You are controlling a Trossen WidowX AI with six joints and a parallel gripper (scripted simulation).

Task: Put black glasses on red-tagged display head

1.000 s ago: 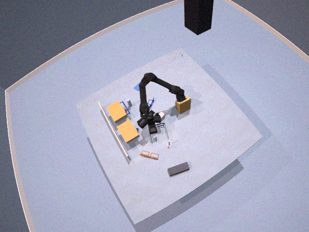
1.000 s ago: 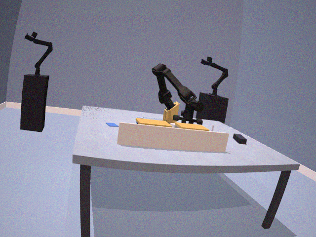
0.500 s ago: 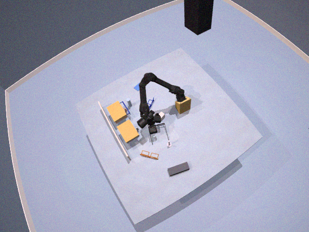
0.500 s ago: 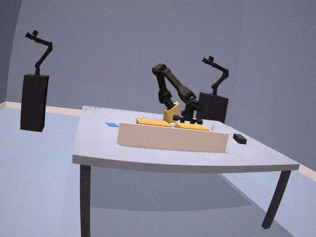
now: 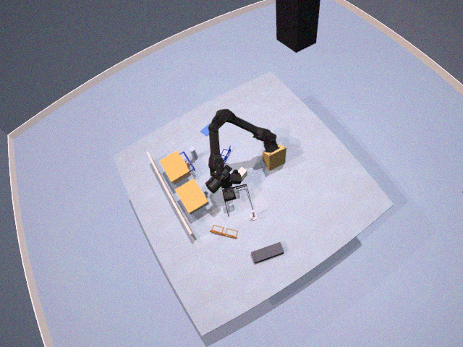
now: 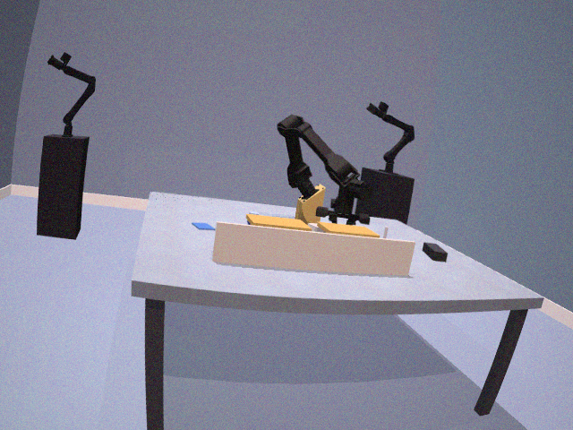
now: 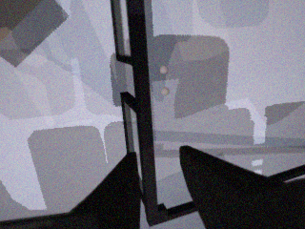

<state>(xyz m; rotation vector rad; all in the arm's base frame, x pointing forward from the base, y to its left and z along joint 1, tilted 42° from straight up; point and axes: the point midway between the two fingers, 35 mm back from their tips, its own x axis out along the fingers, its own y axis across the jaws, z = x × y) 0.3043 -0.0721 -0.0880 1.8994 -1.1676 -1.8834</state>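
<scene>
The white cube lies 120 mm behind my gripper tip and 40 mm to the right of it. Also, from my gripper tip: beige board 280 mm ahead, 180 mm to the right, 30 mm above; black box 410 mm to the left, 40 mm ahead, 10 mm below; display head 280 mm to the right, 140 mm ahead, 30 mm above.
</scene>
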